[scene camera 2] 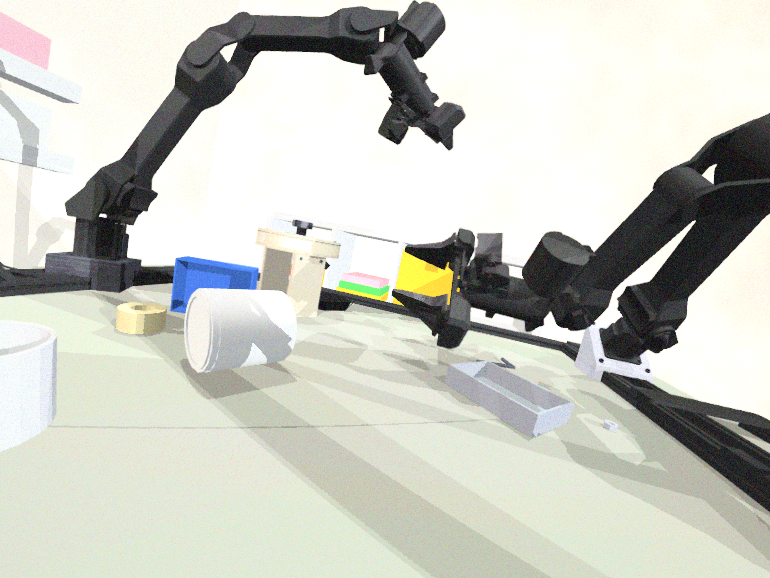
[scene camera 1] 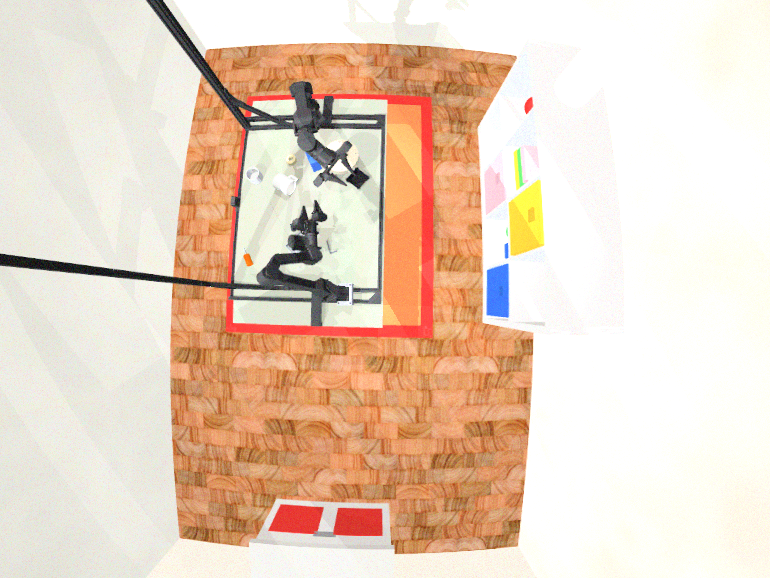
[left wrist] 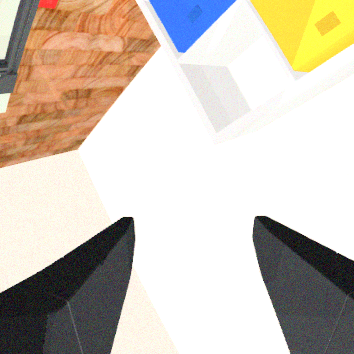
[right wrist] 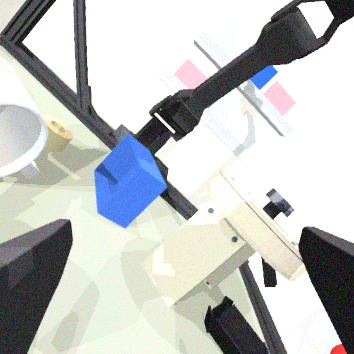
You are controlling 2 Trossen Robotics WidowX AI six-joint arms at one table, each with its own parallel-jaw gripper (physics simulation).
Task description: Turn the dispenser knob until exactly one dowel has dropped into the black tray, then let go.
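Seen in the pictures: left gripper, between the fingertips: (scene camera 2: 444, 145) (scene camera 1: 351, 180) (left wrist: 193, 226); right gripper, between the fingertips: (scene camera 2: 398, 268) (scene camera 1: 309, 202) (right wrist: 188, 234); left arm's base, origin of its link: (scene camera 2: 98, 256); right arm's base, origin of its link: (scene camera 2: 619, 346) (scene camera 1: 344, 294).
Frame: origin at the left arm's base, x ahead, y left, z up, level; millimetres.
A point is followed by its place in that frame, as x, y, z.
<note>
The cream dispenser (scene camera 1: 355, 155) (scene camera 2: 298, 273) @(323, -98, 33) (right wrist: 195, 250) @(345, -92, 18) stands upright on the table. Its black knob (scene camera 2: 302, 227) @(326, -36, 114) (right wrist: 278, 203) @(338, -32, 118) sits on the round top. The black tray (scene camera 1: 357, 178) @(405, 15, -45) (scene camera 2: 335, 304) @(421, -26, -31) (right wrist: 235, 325) @(398, 41, -37) lies beside the dispenser's foot. No dowel can be made out, and the tray's inside is hidden. My right gripper (scene camera 1: 310, 204) @(436, -254, 80) (scene camera 2: 399, 270) @(436, -254, 80) (right wrist: 188, 234) @(436, -254, 80) is wide open and empty, pointing roughly level toward the dispenser, well apart from the knob. My left gripper (scene camera 2: 450, 144) @(571, -85, 336) (left wrist: 193, 226) @(571, -85, 336) is partly open and empty, high above the table.
A blue bin (scene camera 2: 214, 279) @(192, -96, 3) (right wrist: 130, 185) @(250, -143, 7) stands beside the dispenser. A tan ring (scene camera 2: 141, 317) @(133, -237, -27) (right wrist: 59, 134) @(151, -212, -22) and a white mug (scene camera 2: 242, 329) @(242, -351, 6) lie nearby. A white cup (scene camera 2: 24, 385) @(129, -431, -11) stands at the left edge. A grey tray (scene camera 2: 528, 416) @(502, -461, -29) lies below the right gripper, and an orange-handled tool (scene camera 1: 247, 259) @(455, -662, -18) farther off.
</note>
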